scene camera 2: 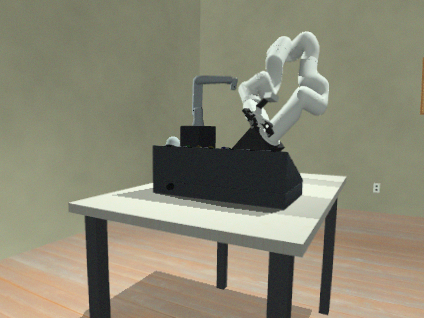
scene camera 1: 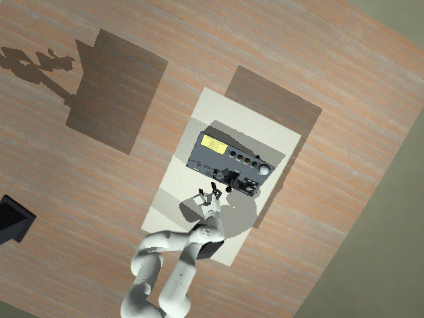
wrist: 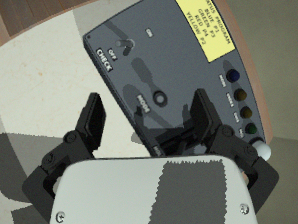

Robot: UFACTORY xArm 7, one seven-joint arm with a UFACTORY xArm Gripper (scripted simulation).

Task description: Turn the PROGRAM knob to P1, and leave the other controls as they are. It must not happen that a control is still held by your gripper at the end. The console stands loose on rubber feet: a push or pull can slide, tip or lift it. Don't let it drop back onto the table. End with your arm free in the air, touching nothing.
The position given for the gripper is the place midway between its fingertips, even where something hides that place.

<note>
In view: the gripper (scene camera 2: 263,131) and a dark grey console (scene camera 2: 270,179).
The dark grey console is seen too in scene camera 1 (scene camera 1: 209,154) and in the wrist view (wrist: 136,55). The gripper also shows in the wrist view (wrist: 147,101).
</note>
